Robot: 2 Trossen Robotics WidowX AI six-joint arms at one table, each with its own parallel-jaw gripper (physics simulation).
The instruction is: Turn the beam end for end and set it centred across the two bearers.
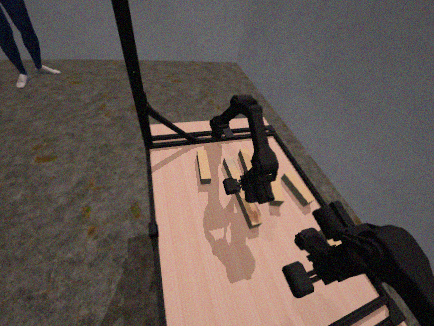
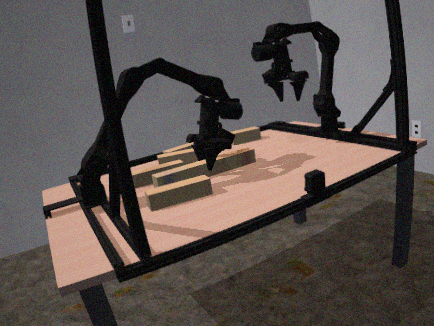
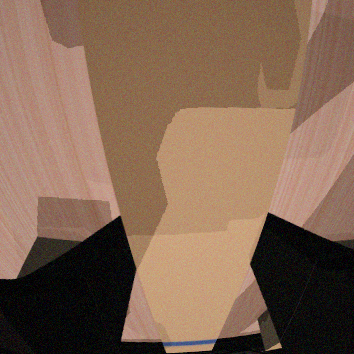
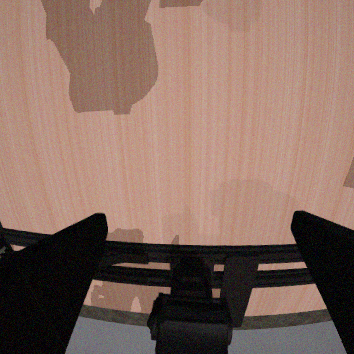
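Pixels of known places: left gripper, between the fingertips: [image 1: 239, 188] [image 2: 206, 169] [image 3: 188, 214]; right gripper, between the fingertips: [image 2: 289, 101] [image 4: 201, 222]; left arm's base, origin of its link: [image 1: 216, 134] [image 2: 94, 203]; right arm's base, origin of its link: [image 2: 330, 131] [image 4: 191, 271].
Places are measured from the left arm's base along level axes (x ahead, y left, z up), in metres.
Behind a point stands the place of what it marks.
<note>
The beam [image 1: 236, 173] @[x 0.292, y 0.006, z 0.026 m] [image 2: 183, 172] @[x 0.274, y -0.020, z 0.018 m] [image 3: 225, 158] @[x 0.402, y -0.004, z 0.025 m] is a long wooden bar with a blue mark at one end and a reddish mark at the other. It lies level, low over the table [image 1: 193, 259] @[x 0.579, y -0.252, z -0.019 m] [image 2: 261, 194] @[x 0.371, y -0.264, z -0.019 m]. My left gripper [image 1: 249, 197] [image 2: 211, 159] [image 3: 188, 214] @[x 0.358, y 0.003, z 0.000 m] is shut on the beam near its middle, from above. Short wooden blocks lie around it: one [image 1: 203, 166] @[x 0.225, y -0.132, z 0.025 m] [image 2: 178, 193] @[x 0.199, y -0.148, z 0.009 m] apart on one side, one [image 1: 298, 189] [image 2: 247, 134] on the other, and others [image 2: 178, 156] @[x 0.336, y 0.156, z 0.023 m] close beside the beam. My right gripper [image 2: 287, 88] [image 4: 201, 222] @[x 0.722, y 0.004, z 0.150 m] is open and empty, high above the table's other end.
A black frame [image 1: 209, 137] @[x 0.025, y -0.047, z 0.002 m] [image 2: 235, 233] @[x 0.221, y -0.375, z -0.030 m] runs around the table. A tall black post [image 1: 131, 74] @[x 0.032, y -0.369, z 0.351 m] [image 2: 102, 97] @[x 0.017, y -0.360, z 0.291 m] with a diagonal brace stands at one corner. A small black box [image 2: 314, 182] @[x 0.444, y -0.383, z 0.017 m] sits on the front rail.
</note>
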